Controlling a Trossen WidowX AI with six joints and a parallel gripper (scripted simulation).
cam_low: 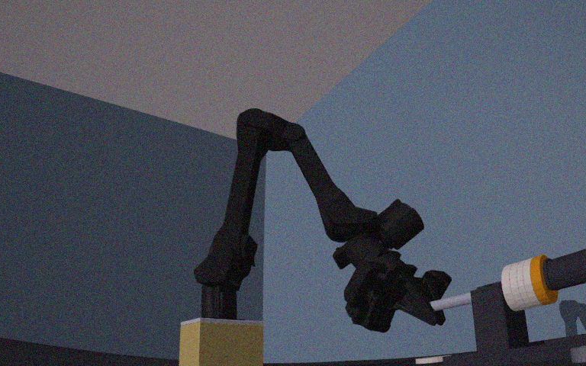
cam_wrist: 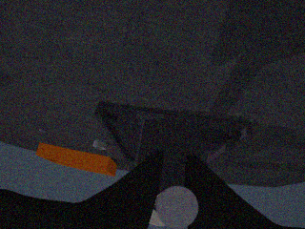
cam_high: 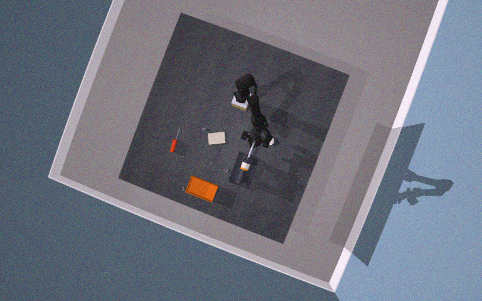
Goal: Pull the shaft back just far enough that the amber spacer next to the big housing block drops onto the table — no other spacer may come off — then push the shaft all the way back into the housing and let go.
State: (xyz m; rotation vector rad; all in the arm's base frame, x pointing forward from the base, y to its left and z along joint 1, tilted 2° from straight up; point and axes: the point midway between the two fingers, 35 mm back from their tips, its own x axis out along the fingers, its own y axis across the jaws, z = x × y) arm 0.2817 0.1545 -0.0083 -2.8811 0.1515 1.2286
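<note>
Right now the pale grey shaft is 70 mm ahead of my gripper tip, 20 mm above it and 10 mm to the right of it. Round my gripper tip: dark support block 170 mm ahead, 20 mm to the right, 10 mm below; white ring 110 mm to the left, 80 mm behind, 50 mm below; amber spacer 150 mm ahead, 20 mm above, 10 mm to the right.
</note>
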